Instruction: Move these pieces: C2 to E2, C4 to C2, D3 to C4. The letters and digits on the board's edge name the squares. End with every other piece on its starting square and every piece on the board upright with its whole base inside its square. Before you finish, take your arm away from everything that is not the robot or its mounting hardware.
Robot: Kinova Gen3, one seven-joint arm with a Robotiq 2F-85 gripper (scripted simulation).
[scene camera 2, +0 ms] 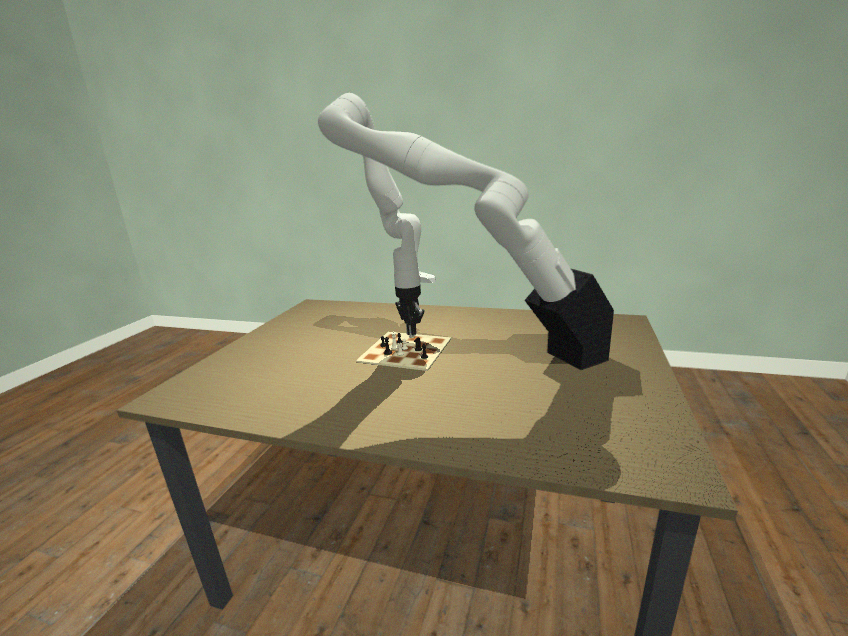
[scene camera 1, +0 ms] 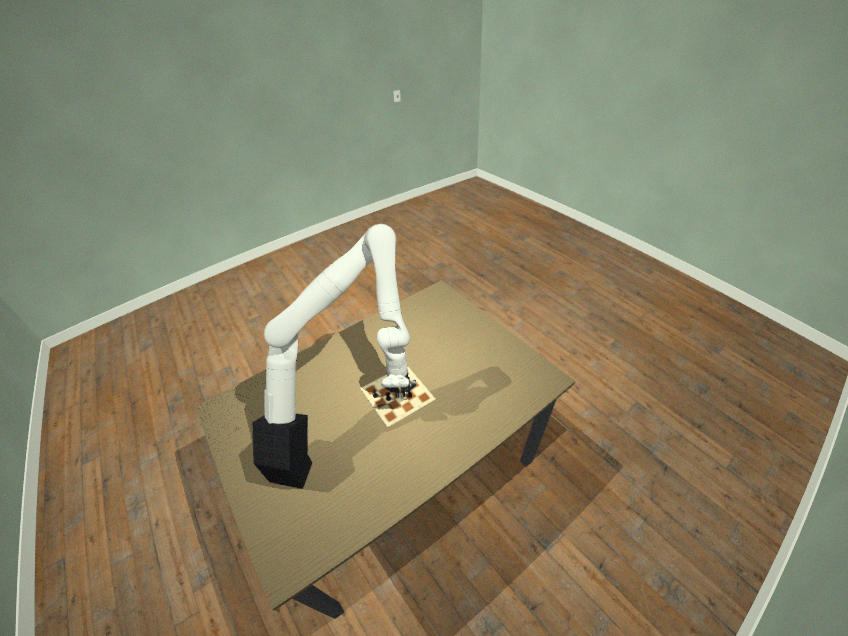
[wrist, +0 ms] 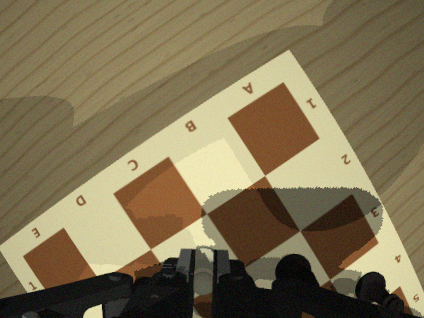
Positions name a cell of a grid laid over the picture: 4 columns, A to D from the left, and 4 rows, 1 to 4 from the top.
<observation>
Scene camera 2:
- my gripper: B3
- chessboard: B3
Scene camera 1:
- chessboard: B3
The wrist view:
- my gripper: B4
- pale piece: B4
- chessboard: C3
</observation>
